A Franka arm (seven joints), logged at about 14 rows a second.
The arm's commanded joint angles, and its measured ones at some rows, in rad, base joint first. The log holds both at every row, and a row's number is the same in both.
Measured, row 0: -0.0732 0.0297 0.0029 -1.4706 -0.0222 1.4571 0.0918
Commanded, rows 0 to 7: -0.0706 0.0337 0.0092 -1.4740 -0.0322 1.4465 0.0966; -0.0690 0.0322 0.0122 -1.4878 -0.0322 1.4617 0.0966; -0.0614 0.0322 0.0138 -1.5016 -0.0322 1.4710 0.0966; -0.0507 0.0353 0.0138 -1.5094 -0.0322 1.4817 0.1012; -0.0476 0.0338 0.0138 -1.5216 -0.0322 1.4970 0.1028; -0.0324 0.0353 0.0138 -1.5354 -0.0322 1.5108 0.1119; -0.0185 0.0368 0.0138 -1.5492 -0.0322 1.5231 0.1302; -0.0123 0.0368 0.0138 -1.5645 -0.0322 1.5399 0.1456
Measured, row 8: -0.0363 0.0477 0.0156 -1.5196 -0.0222 1.4962 0.1113
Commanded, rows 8 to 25: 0.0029 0.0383 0.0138 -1.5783 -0.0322 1.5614 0.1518; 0.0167 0.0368 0.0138 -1.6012 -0.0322 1.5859 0.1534; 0.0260 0.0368 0.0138 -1.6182 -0.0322 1.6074 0.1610; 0.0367 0.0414 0.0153 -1.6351 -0.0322 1.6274 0.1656; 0.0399 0.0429 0.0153 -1.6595 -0.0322 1.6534 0.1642; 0.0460 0.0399 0.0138 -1.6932 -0.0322 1.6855 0.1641; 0.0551 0.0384 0.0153 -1.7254 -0.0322 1.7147 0.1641; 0.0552 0.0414 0.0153 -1.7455 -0.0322 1.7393 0.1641; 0.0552 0.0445 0.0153 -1.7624 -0.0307 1.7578 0.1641; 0.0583 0.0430 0.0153 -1.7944 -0.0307 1.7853 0.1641; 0.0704 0.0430 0.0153 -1.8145 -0.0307 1.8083 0.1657; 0.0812 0.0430 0.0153 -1.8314 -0.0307 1.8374 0.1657; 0.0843 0.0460 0.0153 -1.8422 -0.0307 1.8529 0.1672; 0.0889 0.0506 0.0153 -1.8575 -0.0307 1.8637 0.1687; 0.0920 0.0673 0.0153 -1.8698 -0.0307 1.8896 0.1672; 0.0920 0.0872 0.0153 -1.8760 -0.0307 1.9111 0.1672; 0.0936 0.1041 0.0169 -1.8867 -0.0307 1.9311 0.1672; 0.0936 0.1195 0.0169 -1.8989 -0.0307 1.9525 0.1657
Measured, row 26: 0.0843 0.0940 0.0208 -1.8648 -0.0222 1.8941 0.1527
